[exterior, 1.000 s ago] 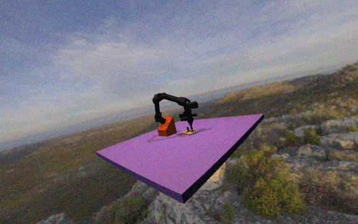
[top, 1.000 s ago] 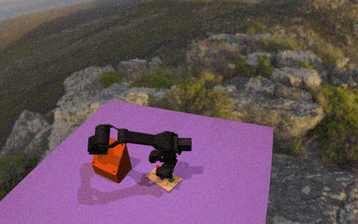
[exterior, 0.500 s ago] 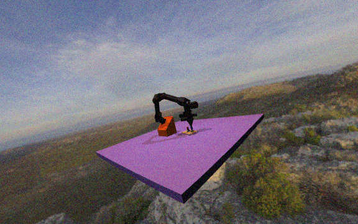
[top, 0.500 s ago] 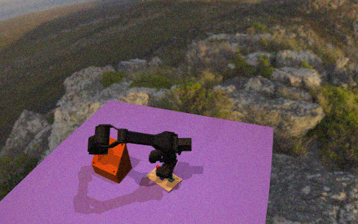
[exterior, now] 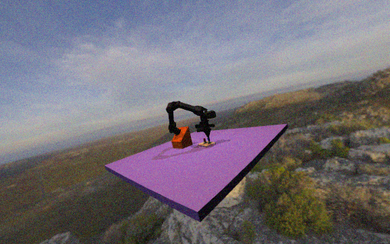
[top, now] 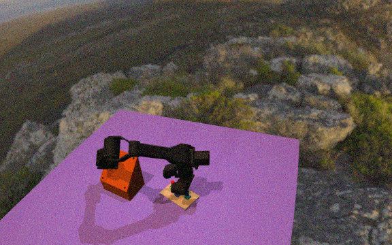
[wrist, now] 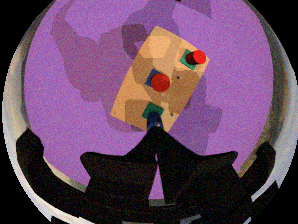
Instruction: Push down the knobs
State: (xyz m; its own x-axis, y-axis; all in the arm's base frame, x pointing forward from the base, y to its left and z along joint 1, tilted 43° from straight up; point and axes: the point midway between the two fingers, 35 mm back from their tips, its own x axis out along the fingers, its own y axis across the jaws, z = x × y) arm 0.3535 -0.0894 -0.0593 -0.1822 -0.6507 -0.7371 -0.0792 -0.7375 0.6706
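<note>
The red knob lies 50 mm behind my gripper tip and 20 mm below it.
</note>
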